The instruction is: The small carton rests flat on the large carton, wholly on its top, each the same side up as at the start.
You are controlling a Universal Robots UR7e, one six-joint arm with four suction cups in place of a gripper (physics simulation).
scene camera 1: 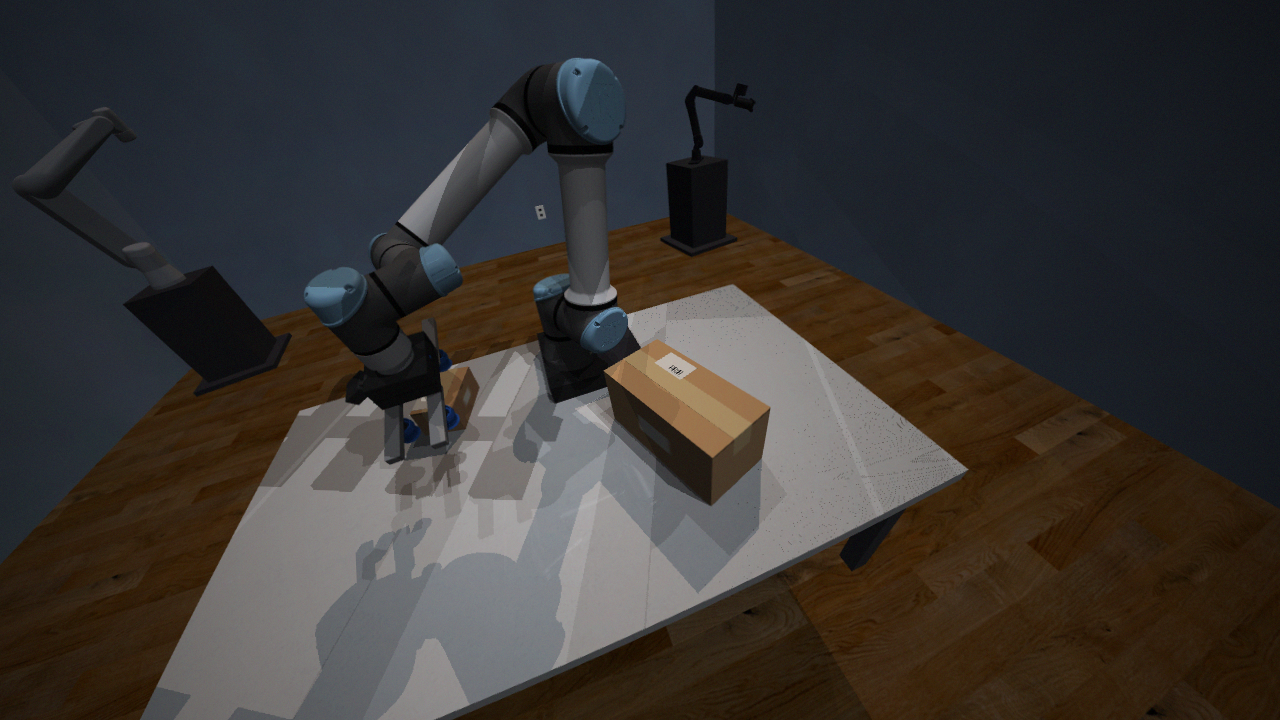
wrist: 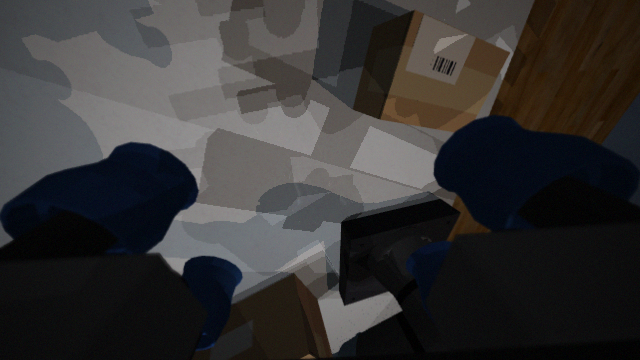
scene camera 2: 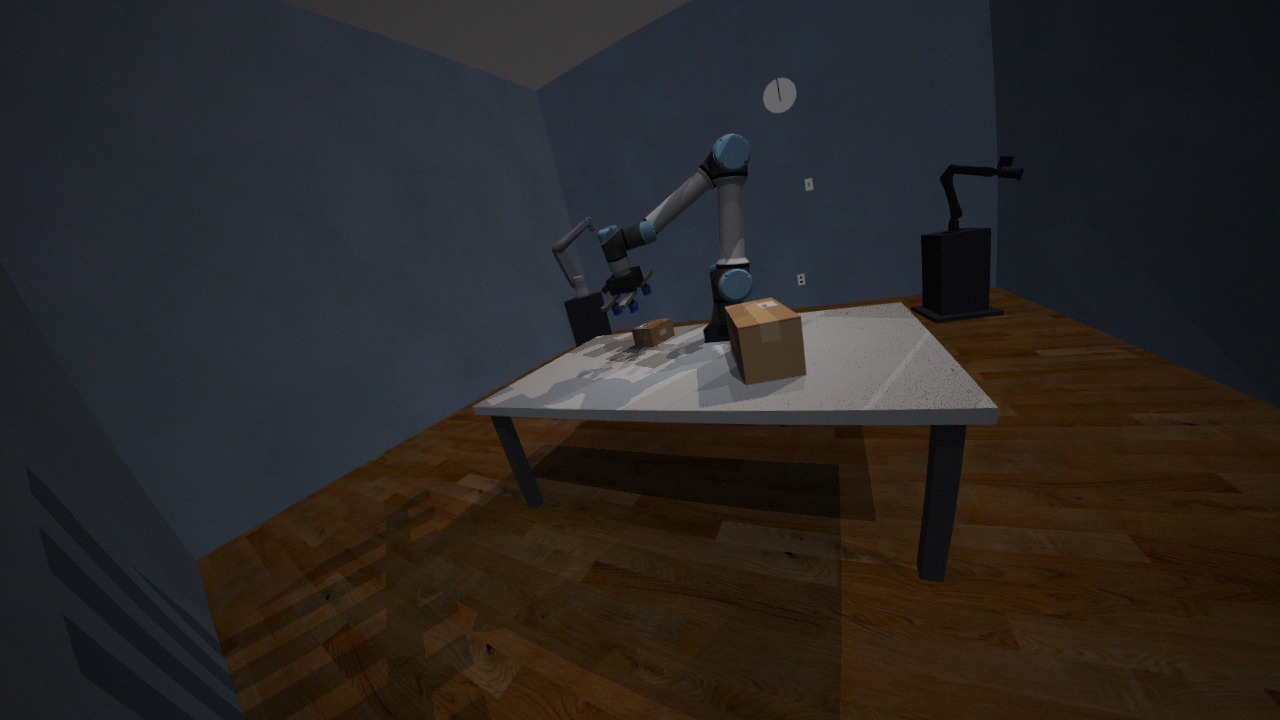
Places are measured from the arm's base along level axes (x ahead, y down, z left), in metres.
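Where they show: hand at its tool point: (wrist: 319, 228); arm's base at its link origin: (scene camera 1: 571, 353) (wrist: 396, 251).
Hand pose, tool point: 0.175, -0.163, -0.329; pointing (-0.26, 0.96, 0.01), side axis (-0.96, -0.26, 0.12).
Observation:
Things, the pixels of their top centre, and the offset from my tool point, as dx, dy, dz. Level surfaces: height alone.
- small carton at its top centre: (wrist: 446, 85) (scene camera 1: 440, 388) (scene camera 2: 651, 323) -0.213, +0.135, -0.019
- large carton at its top centre: (scene camera 1: 679, 387) (scene camera 2: 756, 310) +0.209, +0.059, +0.442
- table at its surface level: dy +0.215
The small carton (scene camera 1: 462, 394) (scene camera 2: 652, 333) (wrist: 425, 92) lies on the white table near its far left edge. In the wrist view its top face shows a white barcode label. In the scene camera 1 view the gripper partly hides it. The large carton (scene camera 1: 687, 407) (scene camera 2: 769, 346) (wrist: 272, 312) stands apart on the table to the right, with a label and tape on top; in the wrist view part of it shows at the bottom. My gripper (scene camera 1: 429, 401) (scene camera 2: 631, 300) (wrist: 320, 232) has four blue suction cups, holds nothing and hangs above table height, left of the small carton in the scene camera 2 view.
The arm's black base (scene camera 1: 565, 371) (wrist: 360, 272) stands on the table (scene camera 1: 608, 555) (scene camera 2: 886, 367) between the two cartons, near the back edge. Two dark pedestals with arms, a left one (scene camera 1: 204, 331) and a right one (scene camera 1: 698, 204) (scene camera 2: 955, 273), stand on the floor beyond the table.

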